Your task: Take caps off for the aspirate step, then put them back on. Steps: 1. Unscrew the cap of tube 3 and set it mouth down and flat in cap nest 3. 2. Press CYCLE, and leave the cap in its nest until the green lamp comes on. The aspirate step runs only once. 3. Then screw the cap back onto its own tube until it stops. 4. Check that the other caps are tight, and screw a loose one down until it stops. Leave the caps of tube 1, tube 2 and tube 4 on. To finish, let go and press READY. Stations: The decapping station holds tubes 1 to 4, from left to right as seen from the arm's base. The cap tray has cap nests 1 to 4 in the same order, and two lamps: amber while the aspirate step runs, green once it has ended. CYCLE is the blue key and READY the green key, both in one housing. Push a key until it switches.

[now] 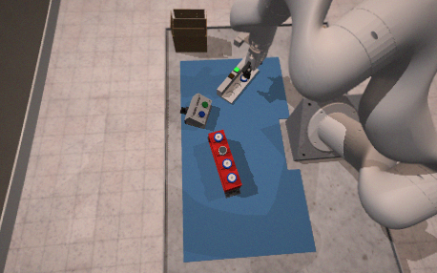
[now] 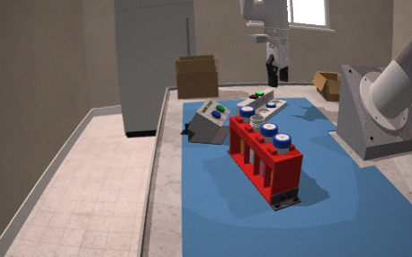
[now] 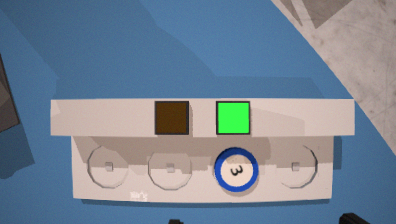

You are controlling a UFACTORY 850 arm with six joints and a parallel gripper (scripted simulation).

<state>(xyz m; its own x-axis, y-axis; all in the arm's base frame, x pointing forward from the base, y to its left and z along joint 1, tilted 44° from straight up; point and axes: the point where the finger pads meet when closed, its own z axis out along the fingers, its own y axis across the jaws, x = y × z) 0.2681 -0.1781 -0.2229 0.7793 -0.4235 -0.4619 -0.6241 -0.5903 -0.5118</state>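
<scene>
My gripper is now 90 mm above the blue cap, 20 mm short of it and 10 mm to the left of it. From my hand the other things lie so: green key (200 mm ahead, 150 mm to the left, 40 mm below); blue key (220 mm ahead, 190 mm to the left, 40 mm below); grey key housing (220 mm ahead, 170 mm to the left, 50 mm below).
</scene>
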